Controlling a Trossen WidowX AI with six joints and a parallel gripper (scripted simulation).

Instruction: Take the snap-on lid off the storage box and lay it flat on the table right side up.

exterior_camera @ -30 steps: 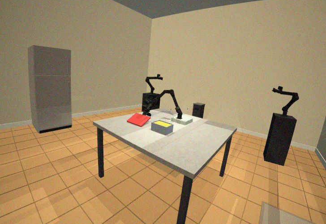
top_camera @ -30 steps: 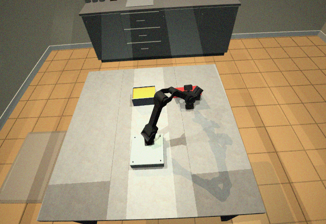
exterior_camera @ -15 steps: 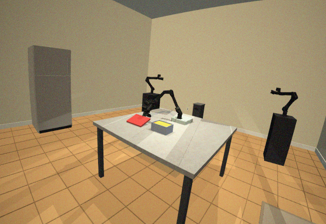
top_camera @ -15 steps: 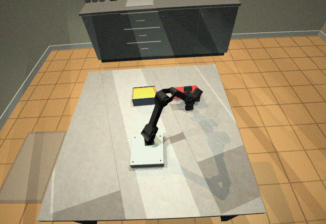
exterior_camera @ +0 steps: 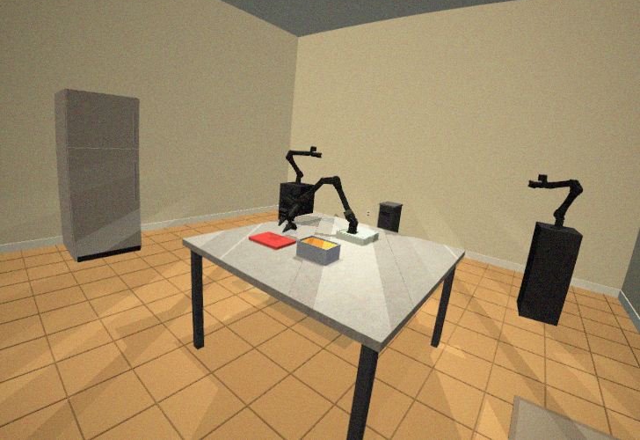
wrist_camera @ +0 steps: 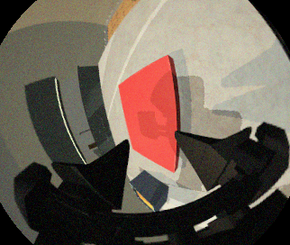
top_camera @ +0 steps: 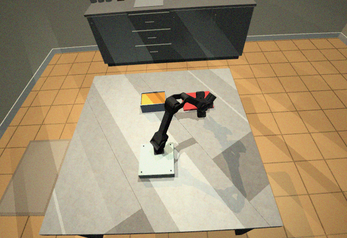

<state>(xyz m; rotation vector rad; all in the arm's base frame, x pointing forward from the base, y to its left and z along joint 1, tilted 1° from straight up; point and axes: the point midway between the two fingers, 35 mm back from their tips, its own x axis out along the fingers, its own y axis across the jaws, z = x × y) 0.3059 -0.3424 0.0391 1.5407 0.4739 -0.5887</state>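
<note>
My gripper tip is 7 cm short of the red lid and 5 cm above it. The rest, counted from my gripper tip: grey storage box (10 cm ahead, 34 cm to the left, 2 cm below).
</note>
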